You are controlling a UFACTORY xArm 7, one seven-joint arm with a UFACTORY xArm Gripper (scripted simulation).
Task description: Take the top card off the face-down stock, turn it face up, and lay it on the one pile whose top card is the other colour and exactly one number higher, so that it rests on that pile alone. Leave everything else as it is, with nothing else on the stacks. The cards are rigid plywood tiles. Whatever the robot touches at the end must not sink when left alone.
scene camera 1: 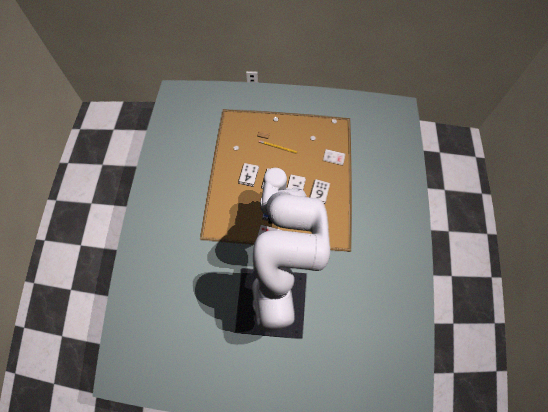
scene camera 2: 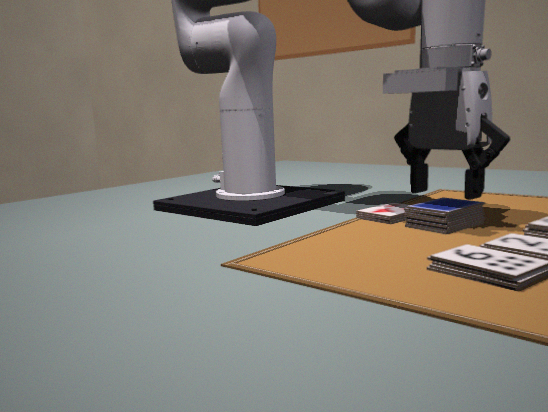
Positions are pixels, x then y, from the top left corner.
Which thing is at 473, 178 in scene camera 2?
The gripper.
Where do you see a brown mat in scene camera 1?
234, 212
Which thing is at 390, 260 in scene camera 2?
A brown mat.
